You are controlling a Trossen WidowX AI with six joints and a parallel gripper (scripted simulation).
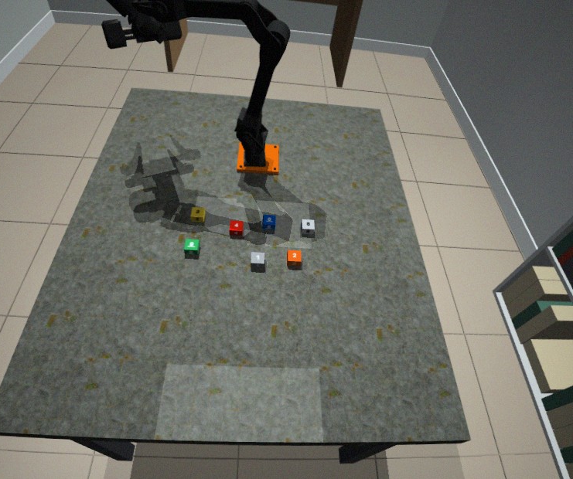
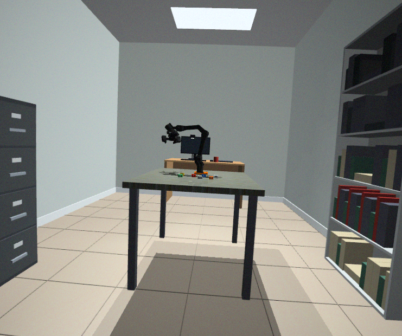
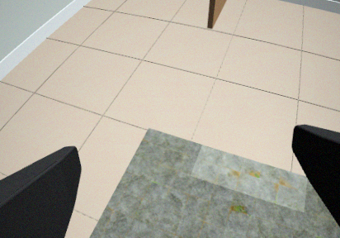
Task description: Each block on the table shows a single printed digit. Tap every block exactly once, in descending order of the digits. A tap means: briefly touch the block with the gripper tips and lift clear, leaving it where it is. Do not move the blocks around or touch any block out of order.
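Right now the green block is 52 cm ahead of my gripper tip, 16 cm to the left of it and 26 cm below it. From my gripper tip the other things lie so: yellow block 42 cm ahead, 17 cm to the left, 26 cm below; blue block 44 cm ahead, 35 cm to the left, 26 cm below; red block 46 cm ahead, 27 cm to the left, 26 cm below.
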